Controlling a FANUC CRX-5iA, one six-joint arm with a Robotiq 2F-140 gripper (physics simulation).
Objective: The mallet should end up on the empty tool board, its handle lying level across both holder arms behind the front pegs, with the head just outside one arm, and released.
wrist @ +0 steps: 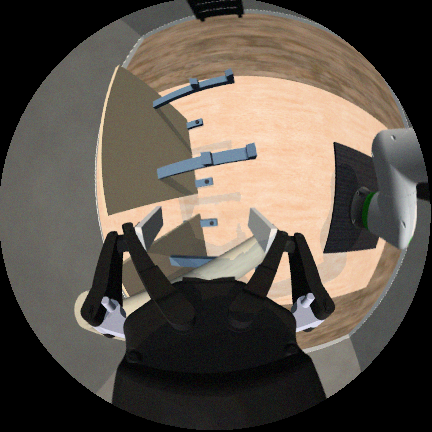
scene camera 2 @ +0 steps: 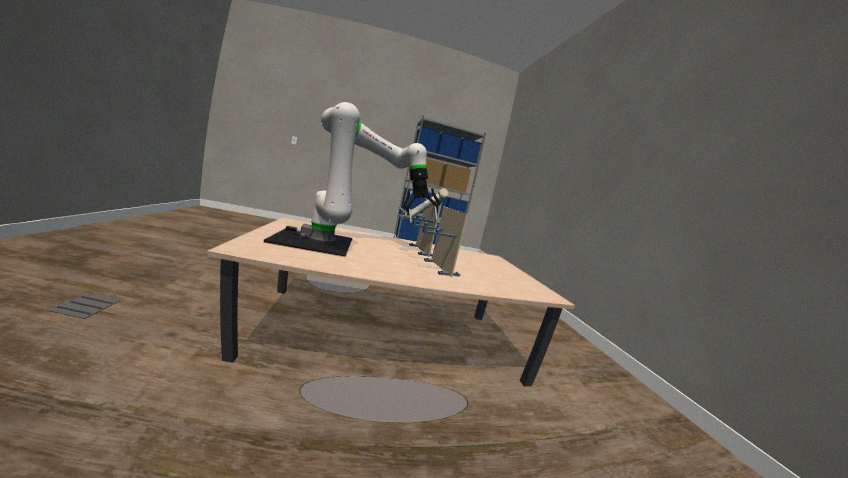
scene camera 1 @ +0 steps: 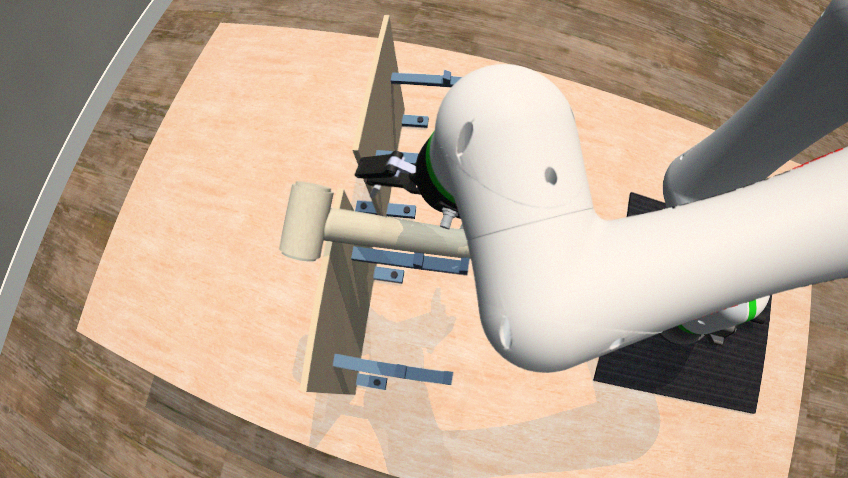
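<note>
The pale mallet (scene camera 1: 305,220) (scene camera 2: 424,207) (wrist: 230,262) slants over the lower tool board (scene camera 1: 339,308) in scene camera 1, its head beyond the board's top edge and the handle pointing back under the robot arm. In scene camera 2 the head is higher than the handle end. The handle is not level across two holder arms; what supports it is unclear. The other tool board (scene camera 1: 378,118) (wrist: 145,145) has two blue holder arms (scene camera 1: 418,78) (wrist: 207,160) with pegs, bearing nothing. My gripper (scene camera 1: 368,179) (wrist: 205,215) is wide open, with the handle near its fingers but not gripped.
The lower board's holder arms (scene camera 1: 409,261) (scene camera 1: 391,369) are close to the mallet and below it. The robot base stands on a black mat (scene camera 1: 671,380) (scene camera 2: 279,239) (wrist: 345,195) on the table (scene camera 1: 207,178) (scene camera 2: 368,261). A shelf unit (scene camera 2: 481,155) stands by the back wall.
</note>
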